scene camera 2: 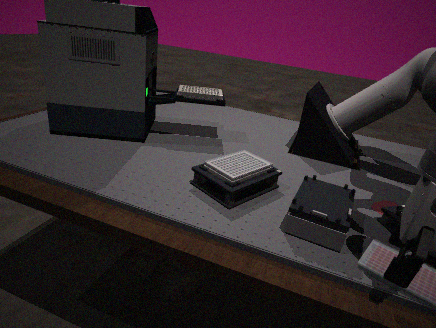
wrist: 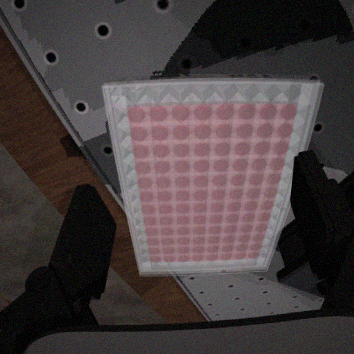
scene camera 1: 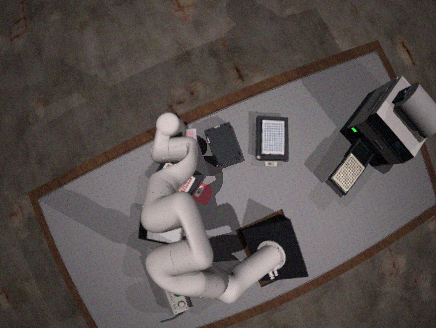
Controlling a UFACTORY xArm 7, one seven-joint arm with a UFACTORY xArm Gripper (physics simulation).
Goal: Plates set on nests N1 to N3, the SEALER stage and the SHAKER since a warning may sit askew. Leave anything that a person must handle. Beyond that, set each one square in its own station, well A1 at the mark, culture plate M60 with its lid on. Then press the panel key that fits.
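Observation:
My gripper (wrist: 194, 191) is open, one finger on each long side of a clear-lidded plate with pink wells (wrist: 211, 175) (scene camera 1: 191, 133) (scene camera 2: 371, 257). That plate lies at the table's wooden edge. In the overhead view the arm's end hides the gripper. A second pink plate (scene camera 1: 187, 184) shows partly under the arm, beside a red disc (scene camera 1: 204, 194). A white well plate (scene camera 1: 272, 136) (scene camera 2: 237, 164) sits on a black nest (scene camera 1: 258, 138) (scene camera 2: 236, 190). Another dark station (scene camera 1: 224, 144) (scene camera 2: 322, 202) holds no plate. A white plate (scene camera 1: 348, 172) (scene camera 2: 201, 90) lies on the sealer's stage.
The sealer housing (scene camera 1: 366, 120) (scene camera 2: 103, 68) with a green light stands at one end. A black wedge-shaped panel (scene camera 1: 288, 250) (scene camera 2: 317, 130) stands by the arm's base. A small control box (scene camera 1: 179, 303) sits at the near edge. The arm covers much of the left table.

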